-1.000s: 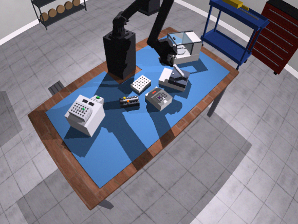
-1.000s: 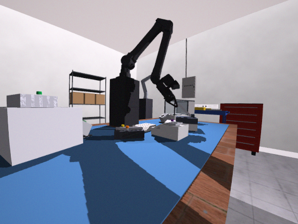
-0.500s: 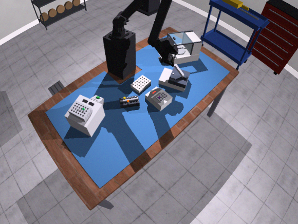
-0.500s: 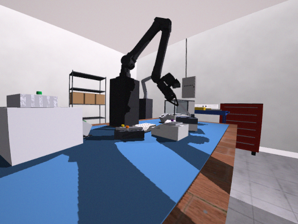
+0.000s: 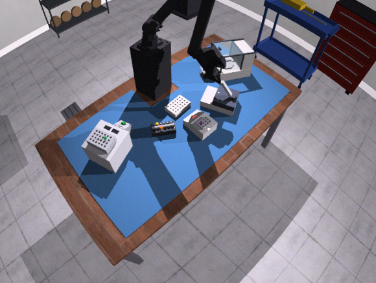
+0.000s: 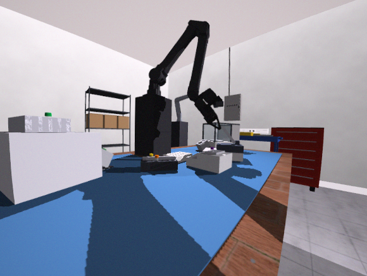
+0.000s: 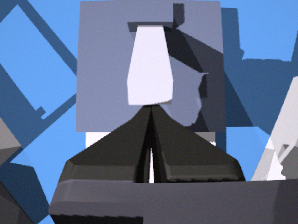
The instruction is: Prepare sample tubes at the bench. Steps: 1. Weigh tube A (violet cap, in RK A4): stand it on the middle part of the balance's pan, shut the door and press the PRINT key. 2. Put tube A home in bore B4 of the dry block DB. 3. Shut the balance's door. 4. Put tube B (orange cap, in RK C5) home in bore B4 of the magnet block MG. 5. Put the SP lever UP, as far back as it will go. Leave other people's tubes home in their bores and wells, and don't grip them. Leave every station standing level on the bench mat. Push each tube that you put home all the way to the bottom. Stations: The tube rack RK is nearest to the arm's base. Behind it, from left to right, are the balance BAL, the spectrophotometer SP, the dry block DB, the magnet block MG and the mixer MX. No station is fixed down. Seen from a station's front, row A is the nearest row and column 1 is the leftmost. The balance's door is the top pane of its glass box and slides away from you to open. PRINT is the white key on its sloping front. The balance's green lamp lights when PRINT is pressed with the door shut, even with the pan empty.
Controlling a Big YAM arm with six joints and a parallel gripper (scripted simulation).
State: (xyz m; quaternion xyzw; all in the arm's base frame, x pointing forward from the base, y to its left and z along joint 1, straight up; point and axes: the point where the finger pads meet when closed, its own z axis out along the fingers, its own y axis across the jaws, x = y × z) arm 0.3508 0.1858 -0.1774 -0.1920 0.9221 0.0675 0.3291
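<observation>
Now: hand 40 mm short of the SP lever, 20 mm to the right of it and 30 mm above it. The rest, counted from my hand: print key 210 mm behind, 120 mm to the left, 100 mm below; then violet-capped tube 80 mm ahead, 230 mm to the right, 110 mm below; then dry block 60 mm ahead, 200 mm to the right, 140 mm below.
</observation>
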